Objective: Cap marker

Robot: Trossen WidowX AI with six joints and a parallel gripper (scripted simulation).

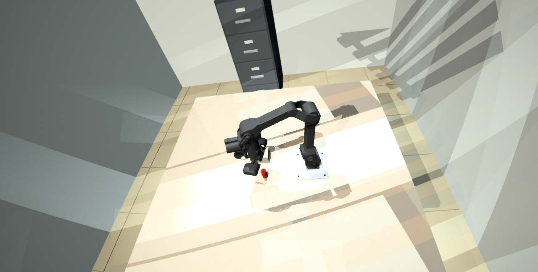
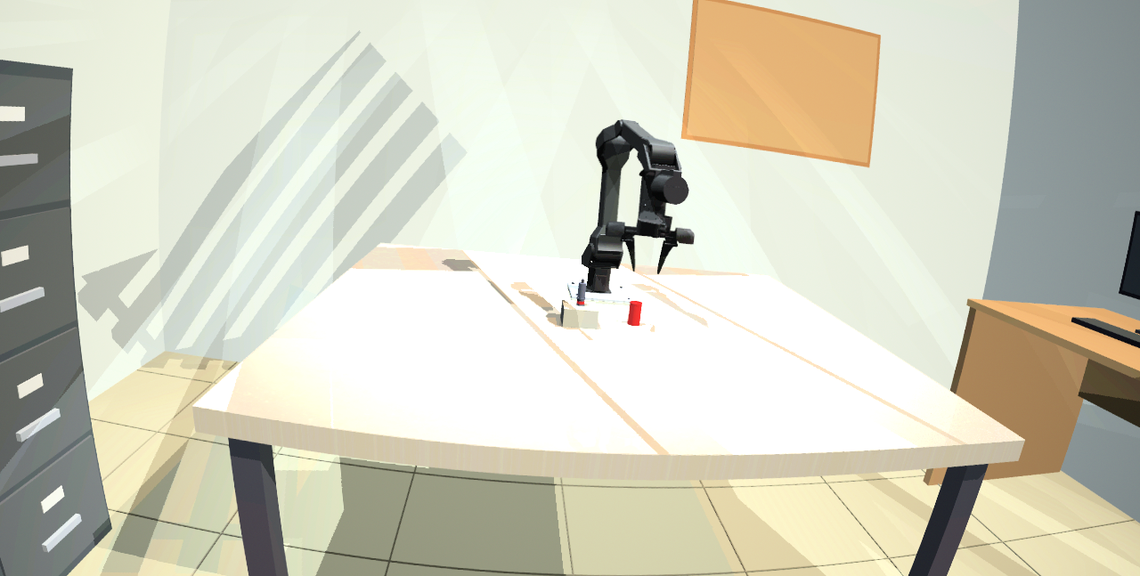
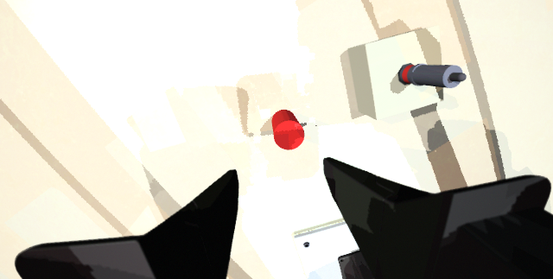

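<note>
Right now my gripper tip is 1 cm past the red cap, 1 cm to the left of it and 9 cm above it. The rest, counted from my gripper tip: holder block 2 cm ahead, 13 cm to the right, 10 cm below.
</note>
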